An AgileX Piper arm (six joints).
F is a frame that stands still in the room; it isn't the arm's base.
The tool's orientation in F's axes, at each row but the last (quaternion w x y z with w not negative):
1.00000 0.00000 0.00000 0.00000
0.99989 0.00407 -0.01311 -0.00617
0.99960 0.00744 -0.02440 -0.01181
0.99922 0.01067 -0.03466 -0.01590
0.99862 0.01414 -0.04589 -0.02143
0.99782 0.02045 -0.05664 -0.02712
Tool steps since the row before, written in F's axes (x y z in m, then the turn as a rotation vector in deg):
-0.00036 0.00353 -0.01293 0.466 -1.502 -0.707
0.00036 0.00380 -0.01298 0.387 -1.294 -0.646
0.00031 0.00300 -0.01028 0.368 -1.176 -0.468
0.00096 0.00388 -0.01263 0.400 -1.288 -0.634
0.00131 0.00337 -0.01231 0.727 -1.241 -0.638
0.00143 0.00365 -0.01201 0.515 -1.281 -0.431
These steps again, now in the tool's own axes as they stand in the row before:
-0.00036 0.00353 -0.01293 0.466 -1.502 -0.707
-0.00003 0.00370 -0.01301 0.386 -1.294 -0.646
-0.00026 0.00285 -0.01032 0.373 -1.174 -0.469
-0.00004 0.00362 -0.01274 0.397 -1.289 -0.634
0.00003 0.00305 -0.01246 0.720 -1.228 -0.670
-0.00013 0.00319 -0.01222 0.535 -1.270 -0.438

